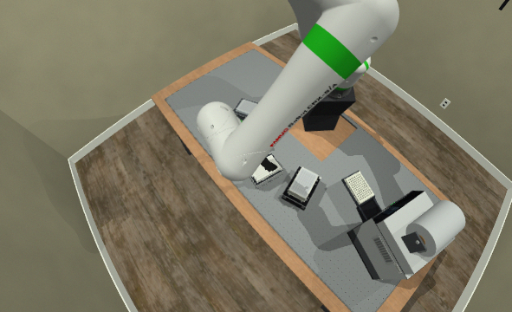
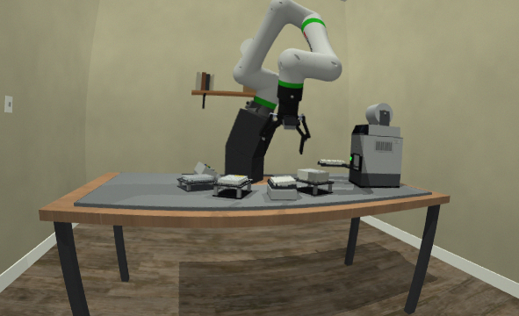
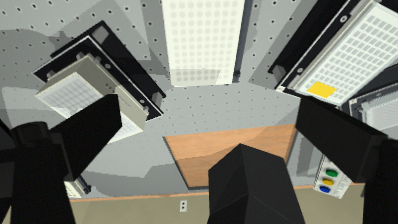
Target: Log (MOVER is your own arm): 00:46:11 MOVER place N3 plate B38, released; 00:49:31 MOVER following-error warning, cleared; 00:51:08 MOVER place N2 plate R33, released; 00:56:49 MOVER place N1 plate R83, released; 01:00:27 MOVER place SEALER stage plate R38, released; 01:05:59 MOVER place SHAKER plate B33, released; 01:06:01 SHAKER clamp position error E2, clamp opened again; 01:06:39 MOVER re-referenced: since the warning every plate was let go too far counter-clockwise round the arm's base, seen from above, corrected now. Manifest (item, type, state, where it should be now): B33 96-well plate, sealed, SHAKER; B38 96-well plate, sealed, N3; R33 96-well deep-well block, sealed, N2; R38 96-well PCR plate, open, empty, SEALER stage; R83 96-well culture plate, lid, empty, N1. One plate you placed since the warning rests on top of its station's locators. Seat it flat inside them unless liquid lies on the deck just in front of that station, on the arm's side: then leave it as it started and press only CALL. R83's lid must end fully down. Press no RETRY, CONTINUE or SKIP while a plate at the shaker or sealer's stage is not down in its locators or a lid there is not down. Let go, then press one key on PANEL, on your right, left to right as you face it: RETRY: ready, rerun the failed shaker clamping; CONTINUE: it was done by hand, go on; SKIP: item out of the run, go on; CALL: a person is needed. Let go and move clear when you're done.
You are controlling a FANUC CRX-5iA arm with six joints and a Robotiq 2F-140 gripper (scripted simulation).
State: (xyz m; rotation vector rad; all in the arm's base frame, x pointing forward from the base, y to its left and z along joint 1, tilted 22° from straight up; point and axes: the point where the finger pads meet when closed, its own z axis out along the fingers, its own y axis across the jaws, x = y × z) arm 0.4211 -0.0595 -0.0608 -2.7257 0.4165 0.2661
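Right now the grey shaker is 30 mm ahead of my hand, 10 mm to the left of it and 150 mm below it. The rest, counted from my hand: white retry button: 370 mm behind, 190 mm to the right, 120 mm below; then flat plate: 230 mm behind, 290 mm to the right, 140 mm below; then PCR plate: 160 mm behind, 400 mm to the left, 70 mm below.
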